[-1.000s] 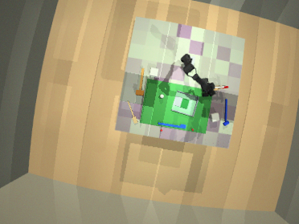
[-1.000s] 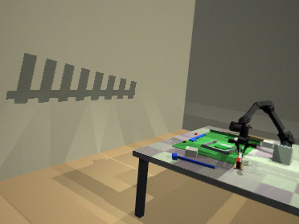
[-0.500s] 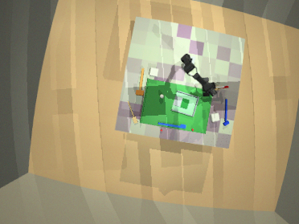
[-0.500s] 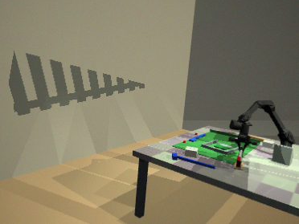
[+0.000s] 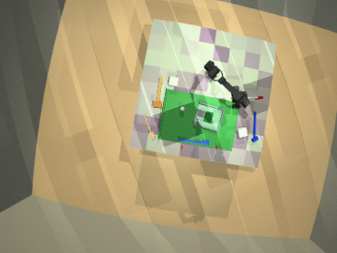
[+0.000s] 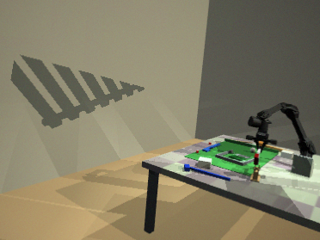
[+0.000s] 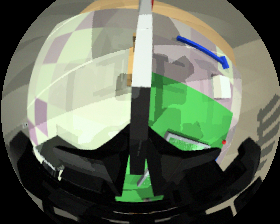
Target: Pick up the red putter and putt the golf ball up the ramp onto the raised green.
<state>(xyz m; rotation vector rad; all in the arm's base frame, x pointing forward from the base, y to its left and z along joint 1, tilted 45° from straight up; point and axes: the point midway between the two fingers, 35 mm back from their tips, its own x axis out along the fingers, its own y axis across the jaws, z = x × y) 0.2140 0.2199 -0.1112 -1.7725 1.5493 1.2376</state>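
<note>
Right now the red putter is 110 mm to the left of my gripper tip, 40 mm behind it and 20 mm above it. From my gripper tip the other things lie so: white golf ball (410 mm to the right, 210 mm ahead, 100 mm below); then blue putter (340 mm to the left, 180 mm ahead, 110 mm below).
</note>
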